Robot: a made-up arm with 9 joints. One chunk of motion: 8 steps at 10 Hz.
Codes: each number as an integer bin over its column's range. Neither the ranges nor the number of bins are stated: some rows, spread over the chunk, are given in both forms.
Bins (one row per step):
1: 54 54 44 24 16 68
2: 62 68 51 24 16 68
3: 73 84 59 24 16 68
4: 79 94 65 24 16 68
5: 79 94 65 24 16 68
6: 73 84 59 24 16 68
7: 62 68 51 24 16 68
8: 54 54 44 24 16 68
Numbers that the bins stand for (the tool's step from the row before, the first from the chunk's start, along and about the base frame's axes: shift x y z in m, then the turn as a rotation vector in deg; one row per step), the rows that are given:
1: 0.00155 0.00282 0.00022 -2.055 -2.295 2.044
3: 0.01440 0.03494 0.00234 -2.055 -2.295 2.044
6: 0.01440 0.03494 0.00234 -2.055 -2.295 2.044
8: 0.00155 0.00282 0.00022 -2.055 -2.295 2.044
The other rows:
2: 0.00696 0.01781 0.00121 -2.055 -2.295 2.044
4: 0.01846 0.04565 0.00319 -2.055 -2.295 2.044
5: 0.01846 0.04565 0.00319 -2.055 -2.295 2.044
7: 0.00696 0.01781 0.00121 -2.055 -2.295 2.044

